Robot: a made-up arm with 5 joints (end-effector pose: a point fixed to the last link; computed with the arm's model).
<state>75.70 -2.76 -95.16 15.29 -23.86</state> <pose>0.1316 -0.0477 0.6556 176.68 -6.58 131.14</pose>
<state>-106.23 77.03 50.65 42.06 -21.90</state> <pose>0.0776 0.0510 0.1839 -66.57 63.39 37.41</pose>
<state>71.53 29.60 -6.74 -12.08 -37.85</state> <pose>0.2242 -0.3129 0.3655 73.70 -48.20 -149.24</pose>
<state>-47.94 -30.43 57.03 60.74 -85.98</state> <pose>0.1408 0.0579 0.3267 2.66 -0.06 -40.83</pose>
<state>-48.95 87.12 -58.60 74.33 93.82</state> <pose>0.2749 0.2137 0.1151 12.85 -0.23 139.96</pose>
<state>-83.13 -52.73 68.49 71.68 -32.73</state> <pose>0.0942 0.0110 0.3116 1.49 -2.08 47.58</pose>
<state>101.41 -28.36 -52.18 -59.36 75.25</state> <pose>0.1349 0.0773 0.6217 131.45 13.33 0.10</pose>
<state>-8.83 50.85 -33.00 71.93 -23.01</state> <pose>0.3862 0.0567 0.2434 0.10 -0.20 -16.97</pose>
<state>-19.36 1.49 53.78 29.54 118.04</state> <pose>0.2340 0.0588 0.2893 -4.70 2.21 134.52</pose>
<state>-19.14 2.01 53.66 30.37 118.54</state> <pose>0.2334 0.0580 0.2882 -3.57 1.72 134.84</pose>
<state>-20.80 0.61 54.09 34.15 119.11</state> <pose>0.2246 0.0590 0.2902 -1.03 0.51 137.12</pose>
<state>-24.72 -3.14 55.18 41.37 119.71</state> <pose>0.2062 0.0605 0.2959 3.04 -1.54 141.60</pose>
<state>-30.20 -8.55 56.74 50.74 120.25</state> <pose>0.1818 0.0592 0.3038 7.94 -4.10 147.38</pose>
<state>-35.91 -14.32 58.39 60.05 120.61</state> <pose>0.1579 0.0537 0.3115 12.54 -6.54 153.01</pose>
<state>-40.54 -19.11 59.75 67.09 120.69</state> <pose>0.1405 0.0466 0.3169 15.78 -8.19 157.30</pose>
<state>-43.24 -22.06 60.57 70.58 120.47</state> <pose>0.1315 0.0418 0.3195 17.04 -8.74 159.61</pose>
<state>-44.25 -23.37 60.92 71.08 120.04</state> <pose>0.1290 0.0406 0.3199 16.68 -8.41 160.27</pose>
